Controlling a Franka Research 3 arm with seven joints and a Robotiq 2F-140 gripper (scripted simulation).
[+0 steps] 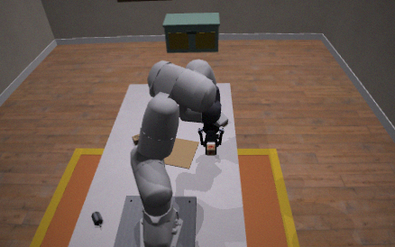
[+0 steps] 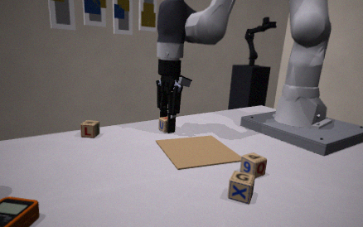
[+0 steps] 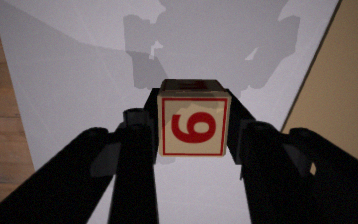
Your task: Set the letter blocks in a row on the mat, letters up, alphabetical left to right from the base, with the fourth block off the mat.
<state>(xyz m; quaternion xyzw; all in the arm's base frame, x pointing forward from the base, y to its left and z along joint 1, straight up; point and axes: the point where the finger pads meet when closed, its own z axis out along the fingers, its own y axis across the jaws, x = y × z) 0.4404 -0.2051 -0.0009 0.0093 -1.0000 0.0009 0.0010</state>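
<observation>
My hand is 10 mm above the block. Round my hand: tan mat: 190 mm to the left, 30 mm below, 10 mm ahead; then small dark object: 500 mm to the left, 430 mm behind, 20 mm below; then grey can: 540 mm ahead, 160 mm to the left, 50 mm above.
</observation>
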